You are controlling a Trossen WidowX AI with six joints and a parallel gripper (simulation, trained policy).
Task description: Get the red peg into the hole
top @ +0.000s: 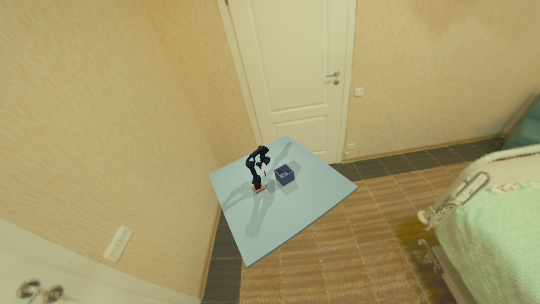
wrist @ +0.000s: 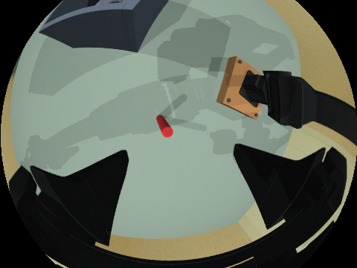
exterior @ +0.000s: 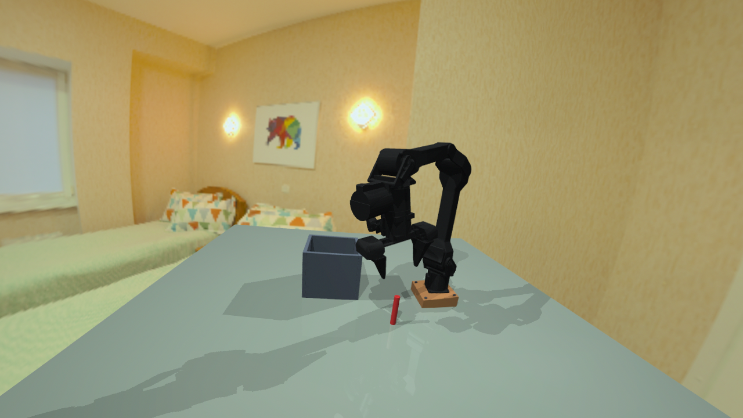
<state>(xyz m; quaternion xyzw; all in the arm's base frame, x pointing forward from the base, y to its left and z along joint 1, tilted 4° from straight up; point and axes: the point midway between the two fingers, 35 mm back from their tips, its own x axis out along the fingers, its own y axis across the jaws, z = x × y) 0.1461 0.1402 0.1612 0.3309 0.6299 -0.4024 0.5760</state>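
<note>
Right now my gripper tip is 10 cm above the small red peg. Also, from my gripper tip: plate 18 cm ahead, 16 cm to the right, 10 cm below.
</note>
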